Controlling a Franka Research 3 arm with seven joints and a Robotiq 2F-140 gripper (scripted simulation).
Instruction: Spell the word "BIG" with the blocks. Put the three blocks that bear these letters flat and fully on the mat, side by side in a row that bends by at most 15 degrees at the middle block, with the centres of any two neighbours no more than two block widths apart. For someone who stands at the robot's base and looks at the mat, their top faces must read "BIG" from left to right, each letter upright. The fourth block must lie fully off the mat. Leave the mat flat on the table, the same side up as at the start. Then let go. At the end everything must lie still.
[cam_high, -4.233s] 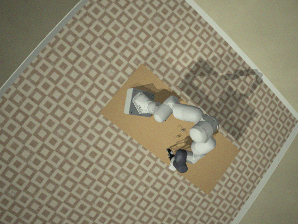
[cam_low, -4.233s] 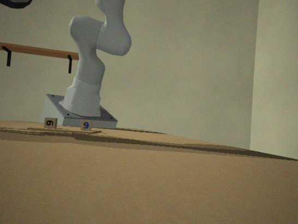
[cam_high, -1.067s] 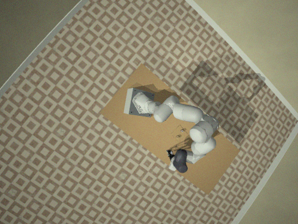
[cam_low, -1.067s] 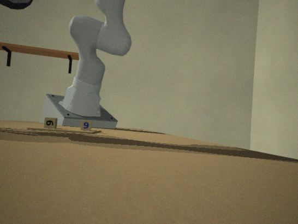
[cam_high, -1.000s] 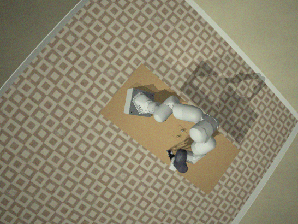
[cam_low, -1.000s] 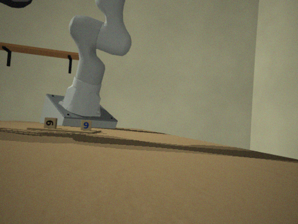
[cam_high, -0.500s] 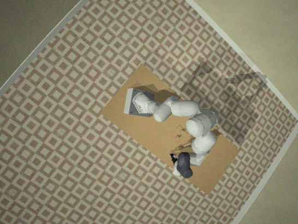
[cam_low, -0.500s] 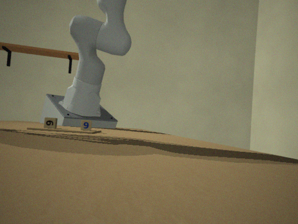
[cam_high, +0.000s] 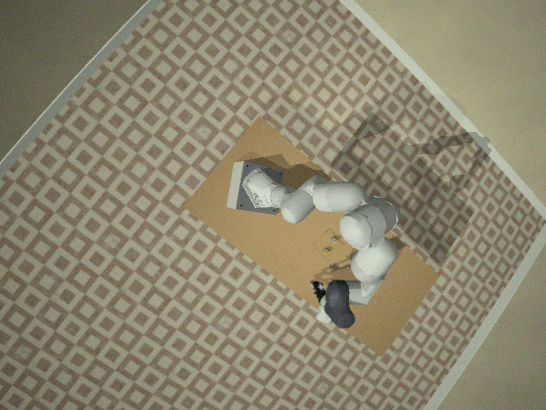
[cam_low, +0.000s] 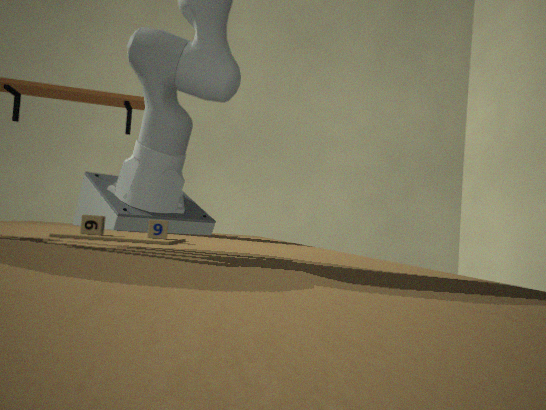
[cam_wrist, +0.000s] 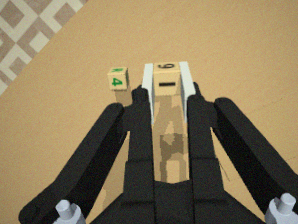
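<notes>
The thin mat lies 6 cm behind my hand, 23 cm to the left of it and 13 cm below it.
</notes>
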